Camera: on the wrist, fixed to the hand. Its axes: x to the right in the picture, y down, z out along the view.
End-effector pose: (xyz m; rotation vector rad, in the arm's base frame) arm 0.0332 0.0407 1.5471 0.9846 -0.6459 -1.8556
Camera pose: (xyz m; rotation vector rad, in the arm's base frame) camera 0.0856 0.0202 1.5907 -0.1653 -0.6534 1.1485
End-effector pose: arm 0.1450 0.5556 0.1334 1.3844 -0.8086 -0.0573
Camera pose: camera 0.1199 0.5941 0.1878 -0.9793 -1.3378 2.4341
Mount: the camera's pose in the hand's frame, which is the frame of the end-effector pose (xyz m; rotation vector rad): -0.0115 0.0671 -0.0208 0.0586 0.6981 3.0510
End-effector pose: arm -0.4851 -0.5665 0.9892 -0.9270 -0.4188 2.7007
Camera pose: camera -0.4730 -0.6285 0.9565 0.7261 -0.7446 -0.1280
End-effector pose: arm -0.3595 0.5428 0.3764 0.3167 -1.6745 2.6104
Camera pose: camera -0.3602 0.5342 0.3057 1.5814 0.1865 -0.1096
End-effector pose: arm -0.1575 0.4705 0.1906 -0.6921 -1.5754 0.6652
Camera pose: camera -0.1317 0.5065 0.1348 2.0984 -1.2502 -1.5676
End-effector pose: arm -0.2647 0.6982 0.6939 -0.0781 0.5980 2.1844
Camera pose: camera -0.3111 0.6453 0.7047 -0.0952 -0.2950 -0.8410
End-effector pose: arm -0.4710 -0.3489 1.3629 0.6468 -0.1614 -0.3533
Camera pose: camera -0.4582 -0.2833 1.3873 -0.0540 -0.2934 2.7534
